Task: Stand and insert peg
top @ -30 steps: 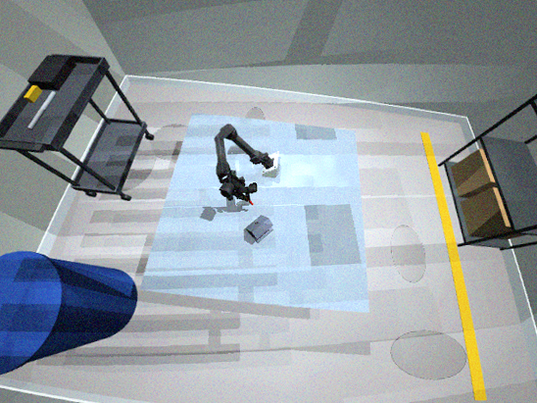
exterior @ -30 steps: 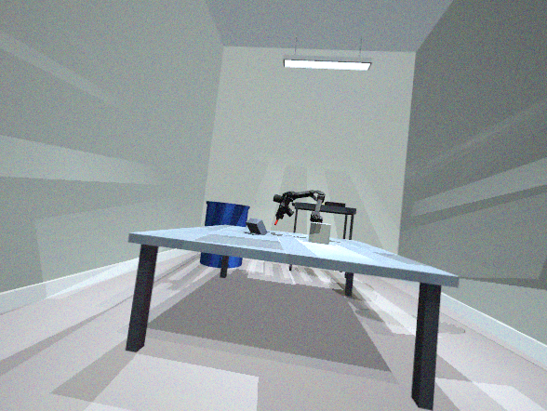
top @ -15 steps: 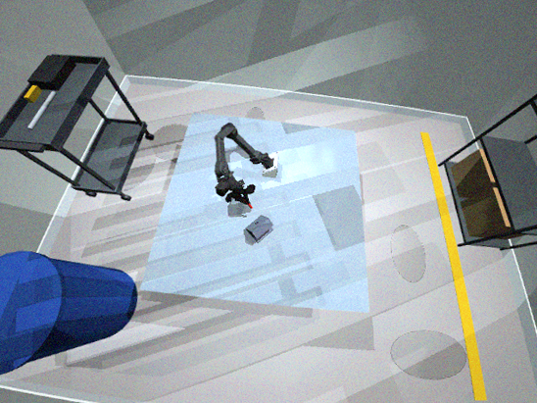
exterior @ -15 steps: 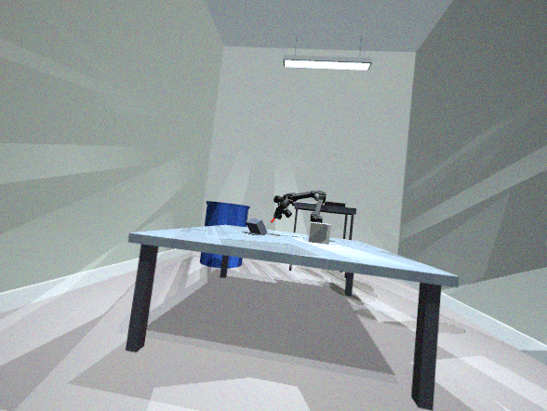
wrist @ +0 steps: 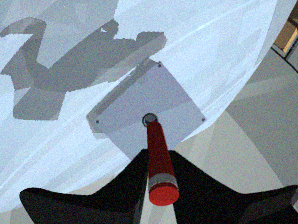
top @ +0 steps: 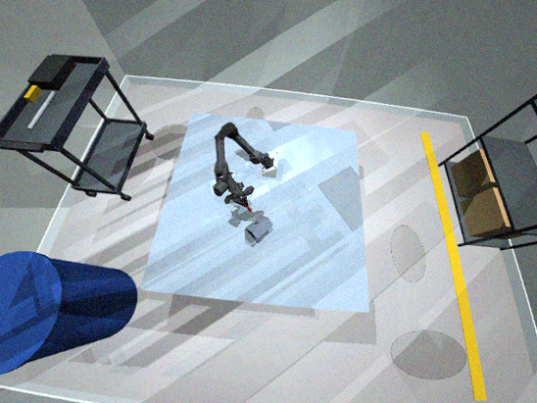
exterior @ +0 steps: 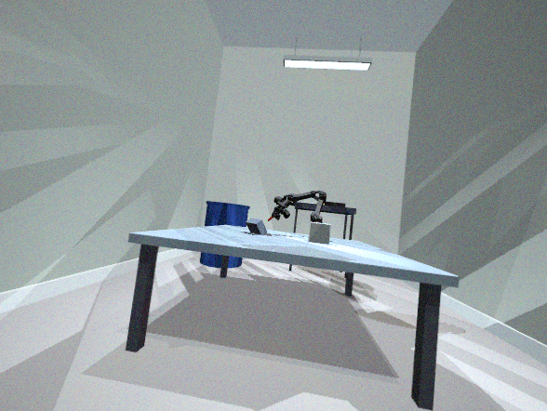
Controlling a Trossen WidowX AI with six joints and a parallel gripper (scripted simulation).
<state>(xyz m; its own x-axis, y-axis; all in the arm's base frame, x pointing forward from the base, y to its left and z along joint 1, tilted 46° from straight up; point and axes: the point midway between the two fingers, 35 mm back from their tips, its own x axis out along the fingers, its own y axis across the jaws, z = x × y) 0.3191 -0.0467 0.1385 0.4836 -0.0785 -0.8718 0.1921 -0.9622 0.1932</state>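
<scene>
Right now my gripper tip is 90 mm short of the sloped panel, 80 mm to the right of it and 80 mm above it. Also, from my gripper tip: peg: 10 mm behind, 10 mm to the right, 10 mm above.
</scene>
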